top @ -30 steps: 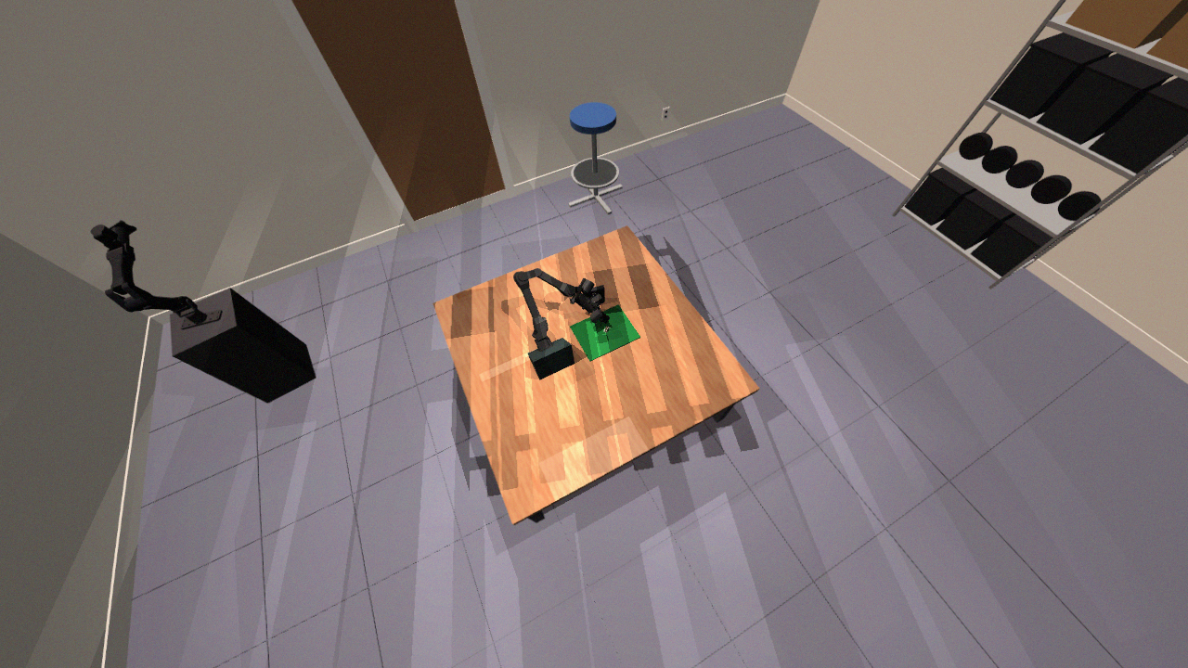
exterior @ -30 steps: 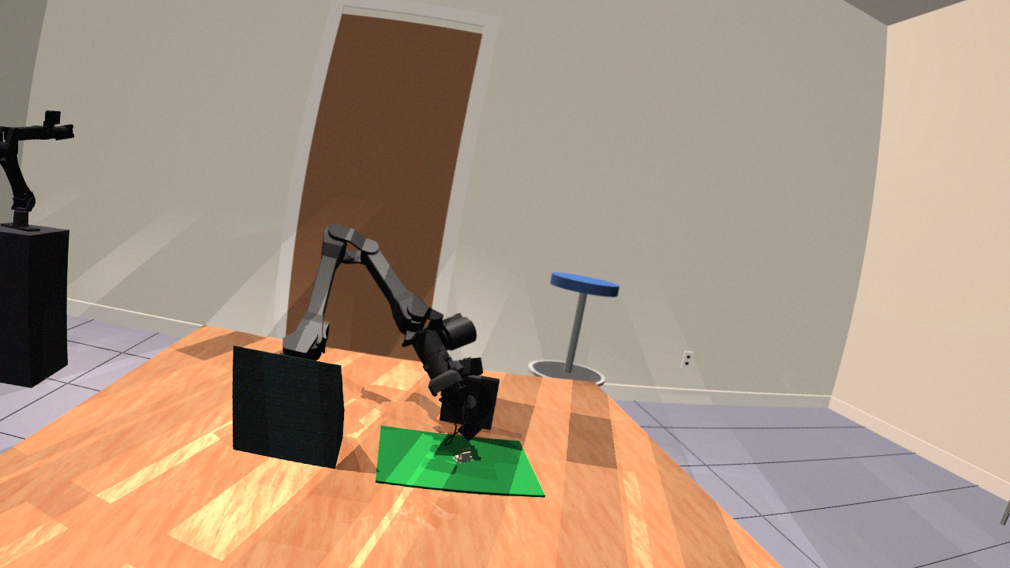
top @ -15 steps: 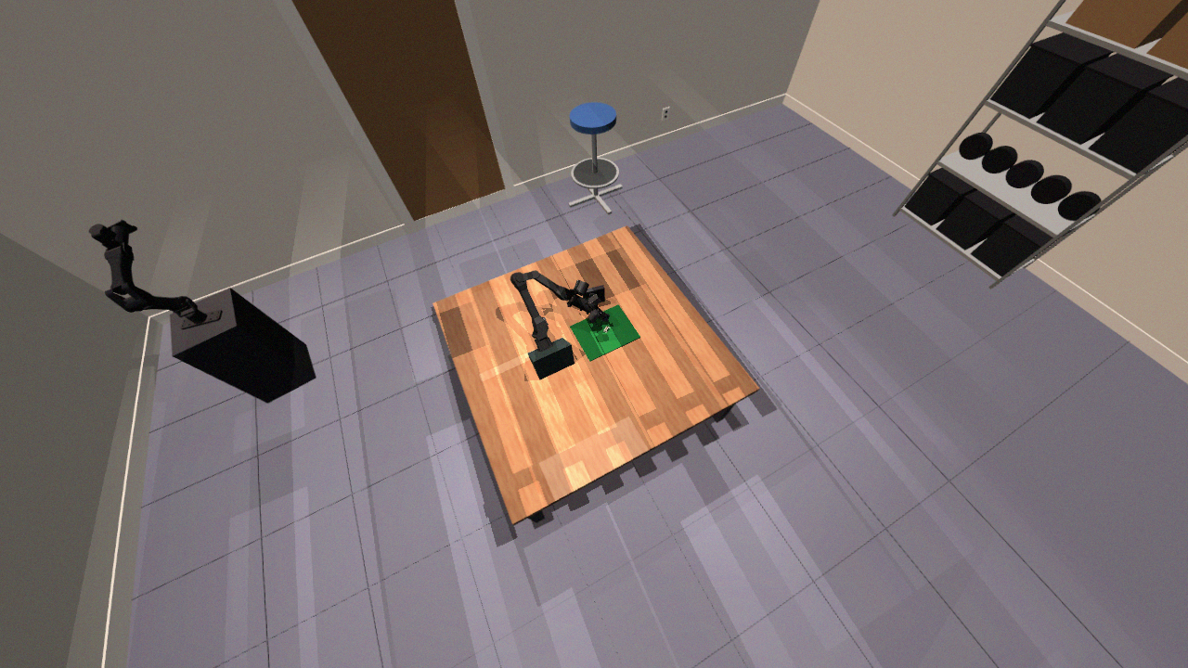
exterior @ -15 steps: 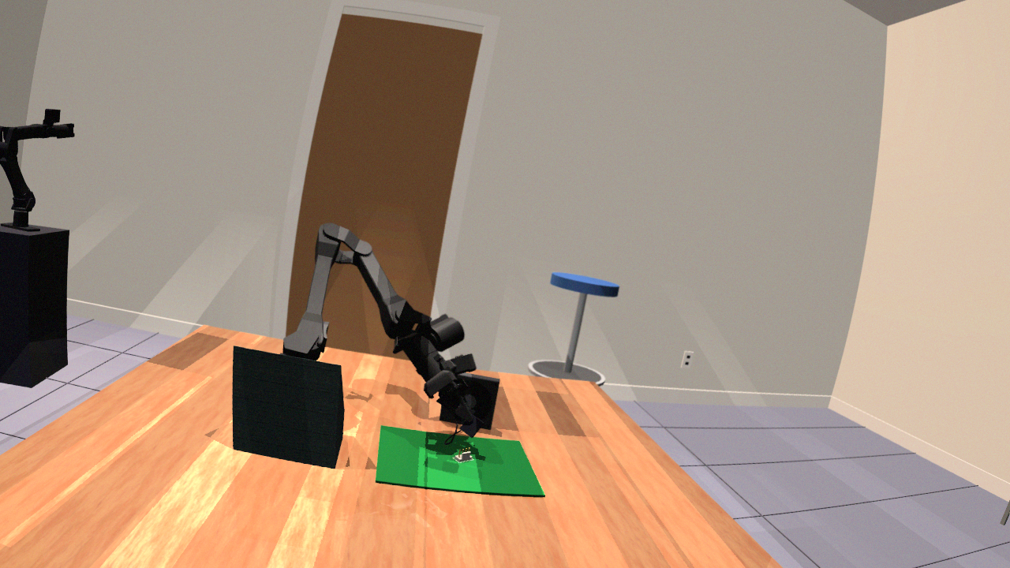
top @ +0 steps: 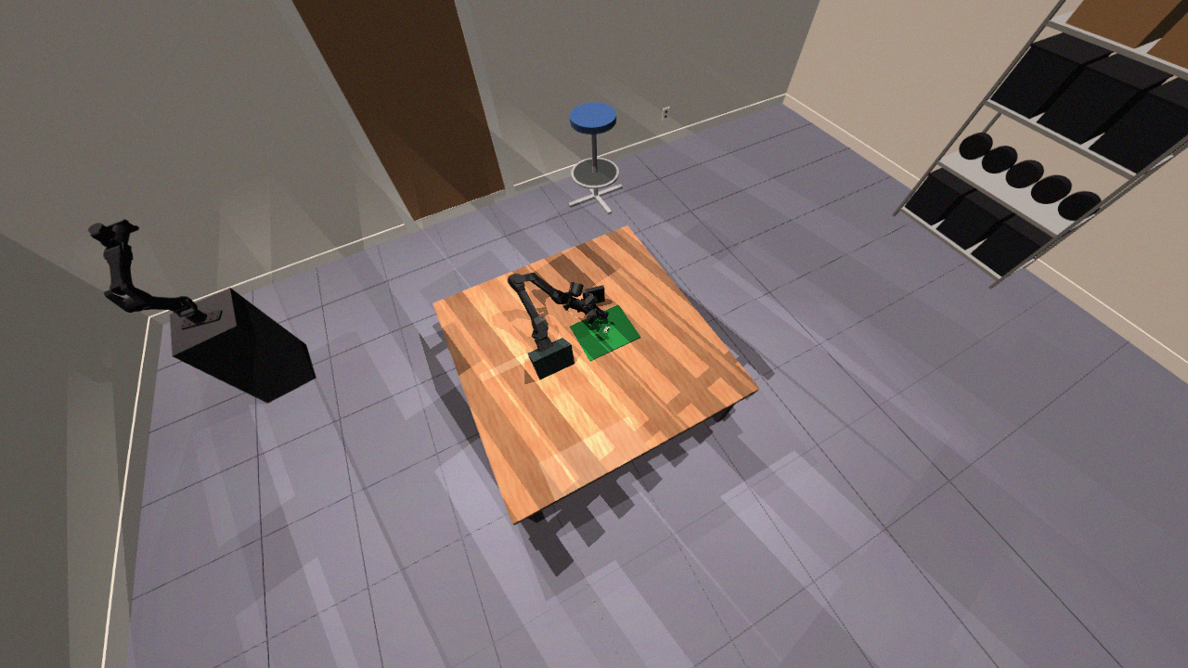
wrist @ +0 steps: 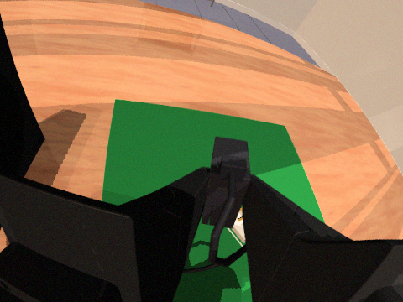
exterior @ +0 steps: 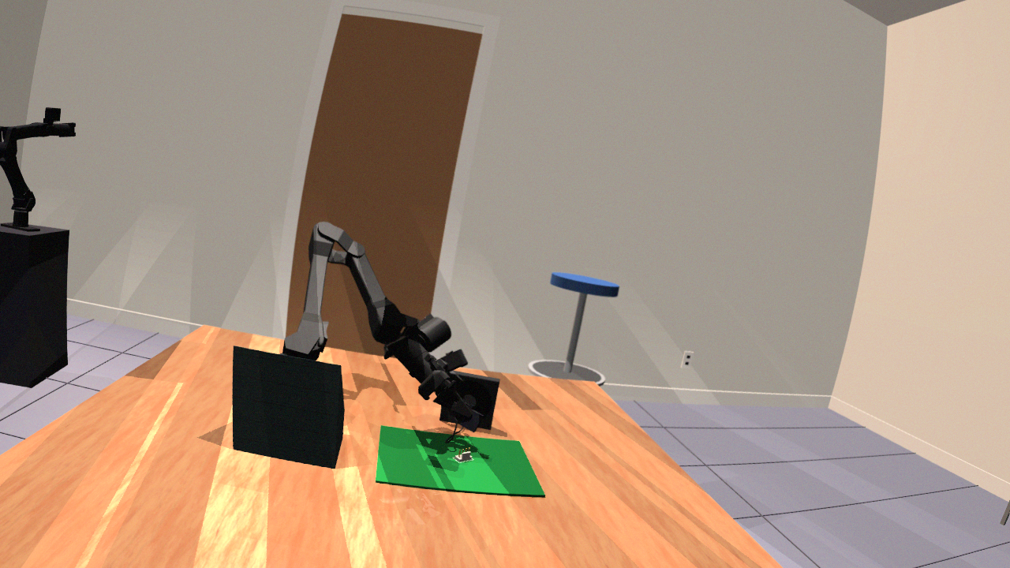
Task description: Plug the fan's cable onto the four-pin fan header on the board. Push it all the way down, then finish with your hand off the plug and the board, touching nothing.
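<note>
My gripper tip is 2 cm past the four-pin header, 5 cm to the left of it and 8 cm above it. The rest, counted from my gripper tip: dark fan plug (1 cm below); then green board (3 cm behind, 5 cm to the right, 9 cm below); then black fan (3 cm ahead, 13 cm to the left, 2 cm below).
</note>
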